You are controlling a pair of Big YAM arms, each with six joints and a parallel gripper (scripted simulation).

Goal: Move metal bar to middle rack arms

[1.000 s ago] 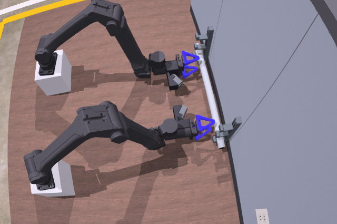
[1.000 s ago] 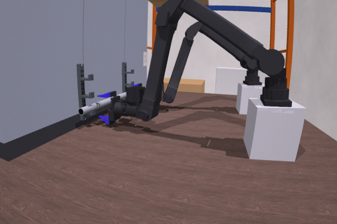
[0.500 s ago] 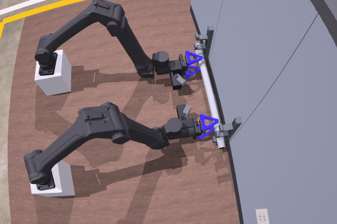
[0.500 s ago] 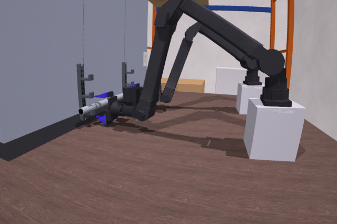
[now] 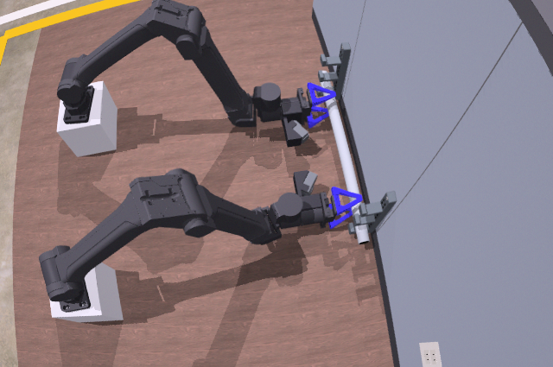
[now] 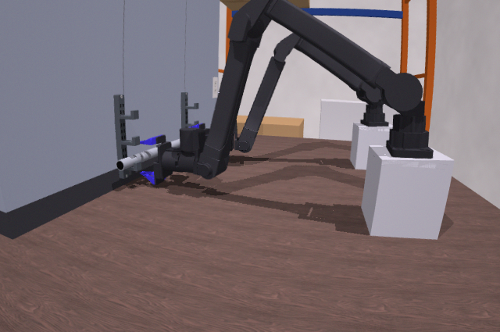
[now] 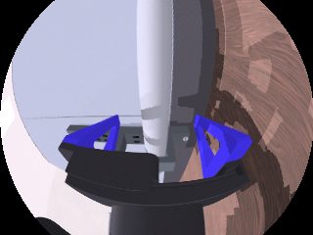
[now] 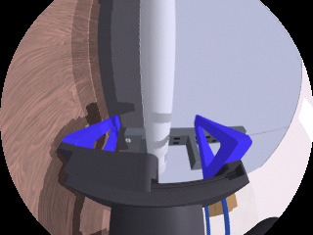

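The metal bar lies 15 cm to the left of my right hand. From my right hand the other things lie so: grey wall panel (19 cm ahead, 13 cm to the left, 37 cm above).
Right now my left hand is 1 cm short of the metal bar and 15 cm to the left of it. From my left hand the other things lie so: grey wall panel 20 cm ahead, 17 cm to the right, 37 cm above.
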